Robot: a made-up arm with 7 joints. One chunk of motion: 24 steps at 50 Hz.
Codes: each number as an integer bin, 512 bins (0 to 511) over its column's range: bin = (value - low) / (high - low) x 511, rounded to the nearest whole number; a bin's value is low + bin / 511 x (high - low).
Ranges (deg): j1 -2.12..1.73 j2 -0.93..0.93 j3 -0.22..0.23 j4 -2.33..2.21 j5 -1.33..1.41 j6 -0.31..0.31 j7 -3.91..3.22
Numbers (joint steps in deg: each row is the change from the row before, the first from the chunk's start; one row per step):
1: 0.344 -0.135 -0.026 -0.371 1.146 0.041 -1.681
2: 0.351 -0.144 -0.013 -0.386 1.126 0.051 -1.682
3: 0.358 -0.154 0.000 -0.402 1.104 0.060 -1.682
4: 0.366 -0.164 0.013 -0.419 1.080 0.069 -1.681
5: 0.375 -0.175 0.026 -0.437 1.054 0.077 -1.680
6: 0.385 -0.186 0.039 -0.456 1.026 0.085 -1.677
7: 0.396 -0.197 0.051 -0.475 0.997 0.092 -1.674
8: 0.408 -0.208 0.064 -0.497 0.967 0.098 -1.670
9: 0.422 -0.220 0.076 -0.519 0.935 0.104 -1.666
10: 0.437 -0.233 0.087 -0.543 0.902 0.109 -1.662
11: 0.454 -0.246 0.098 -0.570 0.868 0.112 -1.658
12: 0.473 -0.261 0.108 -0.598 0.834 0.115 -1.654
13: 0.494 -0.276 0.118 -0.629 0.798 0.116 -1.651
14: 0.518 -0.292 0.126 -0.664 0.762 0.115 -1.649
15: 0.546 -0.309 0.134 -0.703 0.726 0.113 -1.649
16: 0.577 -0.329 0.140 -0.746 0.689 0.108 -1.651
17: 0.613 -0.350 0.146 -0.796 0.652 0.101 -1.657
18: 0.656 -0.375 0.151 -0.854 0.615 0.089 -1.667
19: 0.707 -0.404 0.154 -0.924 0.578 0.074 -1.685
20: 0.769 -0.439 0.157 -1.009 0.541 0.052 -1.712
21: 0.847 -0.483 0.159 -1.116 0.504 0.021 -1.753
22: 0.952 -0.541 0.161 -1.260 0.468 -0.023 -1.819
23: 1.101 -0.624 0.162 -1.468 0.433 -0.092 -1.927
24: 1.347 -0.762 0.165 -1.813 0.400 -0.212 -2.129
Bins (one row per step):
1: 327 218 220 220 462 289 160
2: 328 216 235 219 458 298 160
3: 329 213 250 217 454 305 160
4: 330 210 265 215 449 312 160
5: 331 207 279 213 445 319 160
6: 332 204 294 211 439 326 160
7: 334 201 308 209 434 331 160
8: 336 198 322 206 428 336 161
9: 337 195 336 204 422 341 161
10: 339 191 349 201 416 345 161
11: 342 188 361 198 410 348 161
12: 344 184 372 195 404 350 162
13: 347 180 384 191 397 351 162
14: 350 175 393 188 390 350 162
15: 354 171 402 183 383 349 162
16: 358 165 409 178 377 345 162
17: 363 159 416 173 370 339 161
18: 368 152 421 166 363 329 161
19: 375 145 425 158 356 316 159
20: 383 135 428 149 349 298 158
21: 394 123 430 137 342 273 155
22: 408 107 433 120 335 237 150
23: 428 84 434 97 329 180 142
24: 460 46 437 58 323 81 128

